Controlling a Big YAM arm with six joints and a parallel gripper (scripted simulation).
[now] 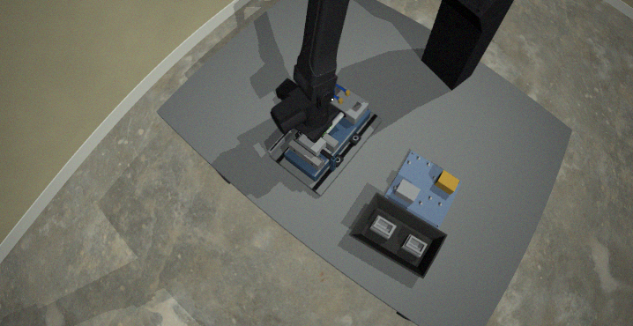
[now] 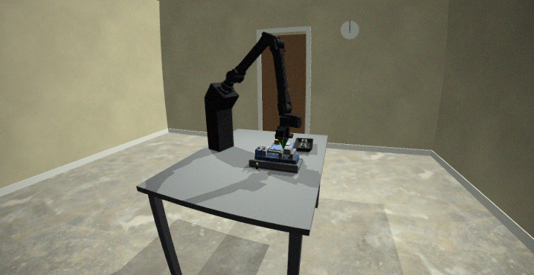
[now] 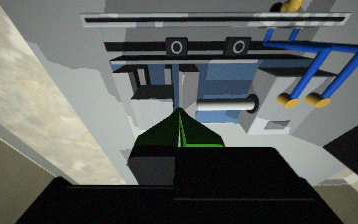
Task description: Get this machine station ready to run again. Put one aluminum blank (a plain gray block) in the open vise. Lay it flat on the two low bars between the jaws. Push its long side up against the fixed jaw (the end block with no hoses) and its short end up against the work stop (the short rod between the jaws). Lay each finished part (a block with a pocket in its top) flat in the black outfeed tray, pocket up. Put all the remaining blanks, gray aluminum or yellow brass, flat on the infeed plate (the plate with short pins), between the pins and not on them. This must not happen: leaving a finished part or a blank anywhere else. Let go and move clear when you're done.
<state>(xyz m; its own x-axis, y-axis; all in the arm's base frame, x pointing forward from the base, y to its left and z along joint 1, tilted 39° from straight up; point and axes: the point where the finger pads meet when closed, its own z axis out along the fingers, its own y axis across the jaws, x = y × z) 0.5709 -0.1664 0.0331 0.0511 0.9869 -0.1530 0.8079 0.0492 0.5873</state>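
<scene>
The moving jaw is 3 cm below my hand, 1 cm to the left of it and 1 cm behind it. Also, from my hand: blue infeed plate: 33 cm to the left, 11 cm below, 7 cm behind; then fixed jaw: 6 cm ahead, 3 cm below; then white rod: 6 cm behind, 3 cm below, 1 cm to the left.
</scene>
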